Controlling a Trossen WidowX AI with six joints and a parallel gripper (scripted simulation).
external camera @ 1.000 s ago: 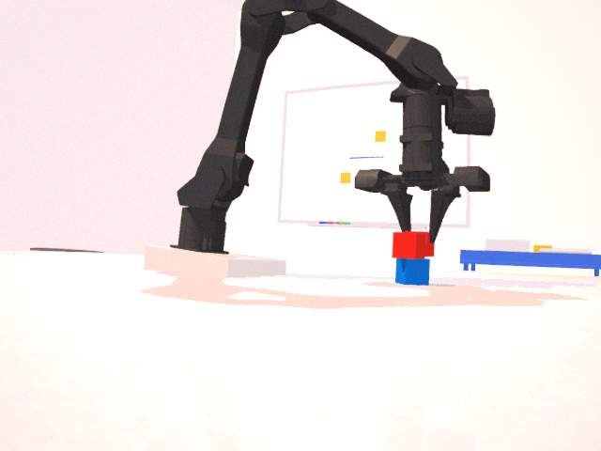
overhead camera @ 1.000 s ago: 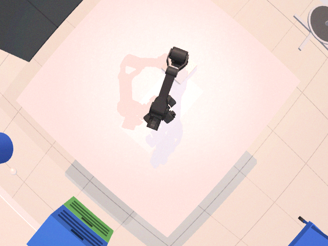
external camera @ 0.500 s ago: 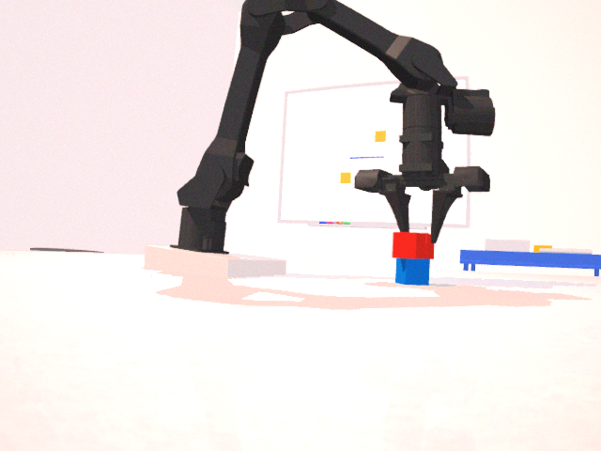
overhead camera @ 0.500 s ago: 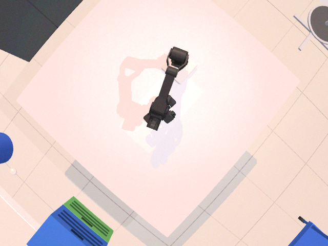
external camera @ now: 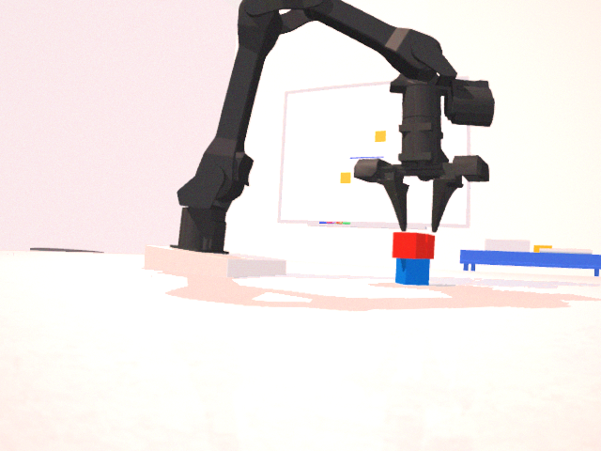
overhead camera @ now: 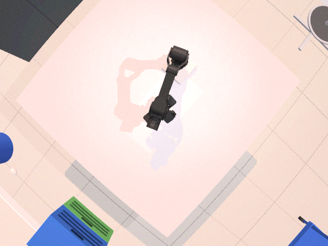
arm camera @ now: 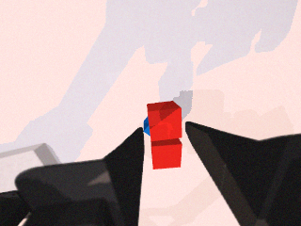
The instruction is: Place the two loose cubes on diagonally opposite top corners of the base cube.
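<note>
Now: the blue cube 2 cm to the right of my gripper tip and 5 cm below it.
</note>
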